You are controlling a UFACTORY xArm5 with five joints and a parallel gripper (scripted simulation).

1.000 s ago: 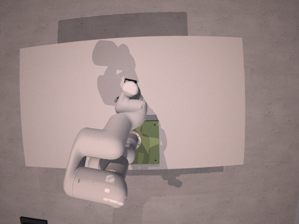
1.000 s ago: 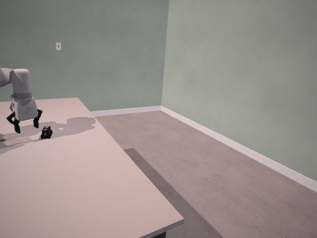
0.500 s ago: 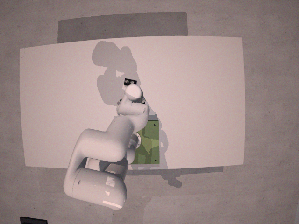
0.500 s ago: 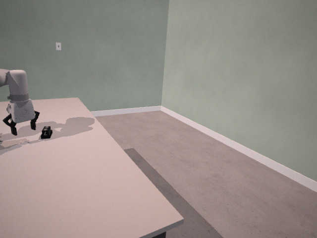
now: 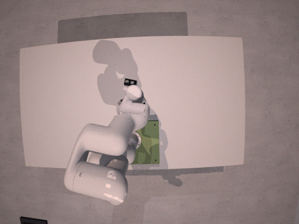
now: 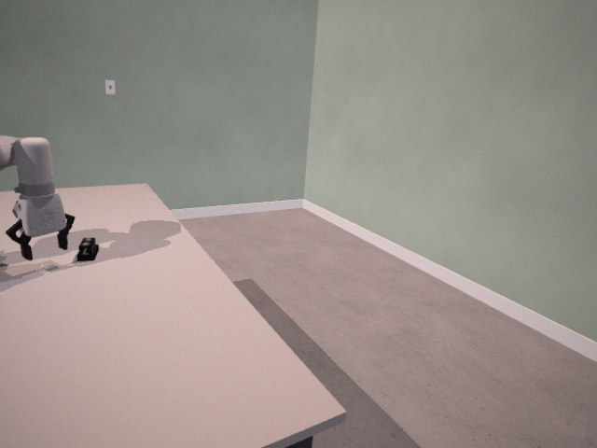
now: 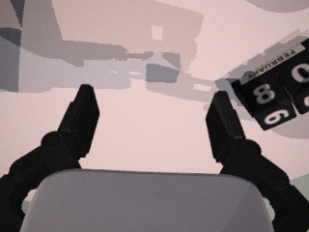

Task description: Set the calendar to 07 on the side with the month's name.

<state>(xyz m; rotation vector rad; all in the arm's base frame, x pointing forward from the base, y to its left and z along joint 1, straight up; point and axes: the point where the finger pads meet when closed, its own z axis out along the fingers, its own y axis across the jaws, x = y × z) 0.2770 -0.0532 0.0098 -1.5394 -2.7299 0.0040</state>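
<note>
The black cube is 100 mm ahead of my hand, 50 mm to the left of it and 30 mm below it. Round my hand: black calendar tray (100 mm ahead, 60 mm to the left, 40 mm below).
</note>
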